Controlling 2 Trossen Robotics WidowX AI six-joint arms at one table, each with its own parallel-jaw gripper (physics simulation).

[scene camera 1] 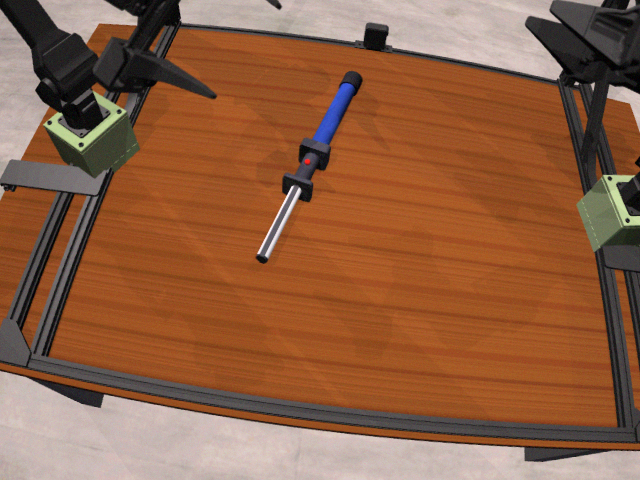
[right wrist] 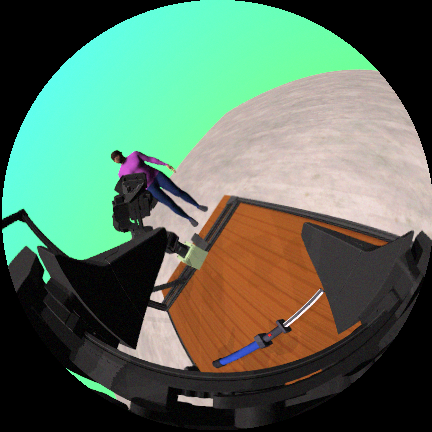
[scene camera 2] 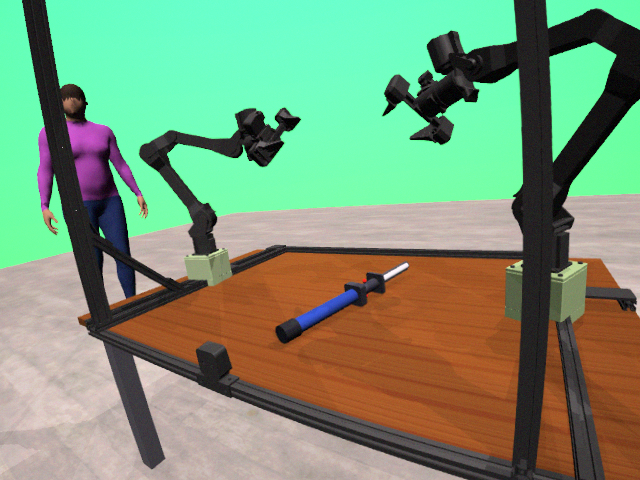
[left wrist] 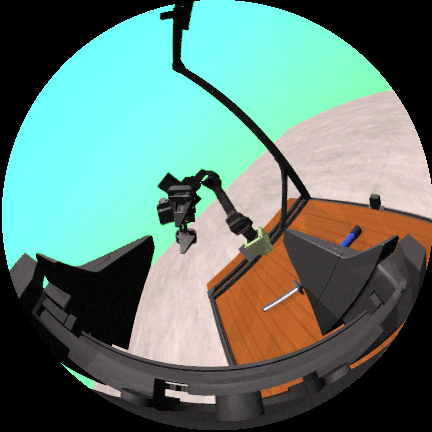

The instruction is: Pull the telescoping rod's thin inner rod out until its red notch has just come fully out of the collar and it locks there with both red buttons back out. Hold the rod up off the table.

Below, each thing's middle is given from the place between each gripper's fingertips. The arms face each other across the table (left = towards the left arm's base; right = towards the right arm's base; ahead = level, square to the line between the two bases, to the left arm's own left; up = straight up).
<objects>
The thin silver inner rod (scene camera 1: 278, 225) is 36 cm below my right hand, 19 cm behind it and 6 cm to the left of it. Round my right hand: telescoping rod (scene camera 1: 317, 150) (36 cm below, 20 cm behind, 6 cm to the left).
Now: the telescoping rod 390 mm below my left hand, 190 mm to the right of it and 110 mm behind it. The rest, counted from my left hand: thin silver inner rod 390 mm below, 200 mm to the right, 100 mm behind.
</objects>
